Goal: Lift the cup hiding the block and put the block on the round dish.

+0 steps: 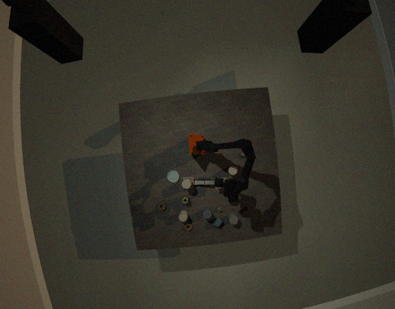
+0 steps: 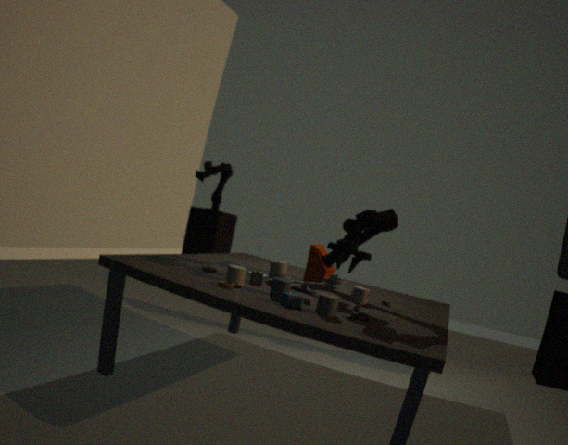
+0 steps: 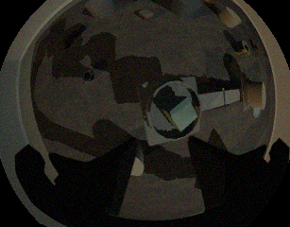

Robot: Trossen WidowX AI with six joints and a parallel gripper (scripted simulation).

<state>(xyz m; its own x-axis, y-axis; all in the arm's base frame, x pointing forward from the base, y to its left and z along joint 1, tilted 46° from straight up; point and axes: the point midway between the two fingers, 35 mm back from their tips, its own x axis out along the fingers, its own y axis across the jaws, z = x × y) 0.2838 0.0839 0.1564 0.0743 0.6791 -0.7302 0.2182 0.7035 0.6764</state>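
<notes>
My gripper tip is 4 cm above the bluish block, 3 cm to the left of it and 1 cm short of it. The rest, counted from my gripper tip: blue cylinder 25 cm ahead, 17 cm to the right, 9 cm below; toy 27 cm ahead, 17 cm to the left, 11 cm below; balance 15 cm to the right, 10 cm below, 1 cm ahead.
</notes>
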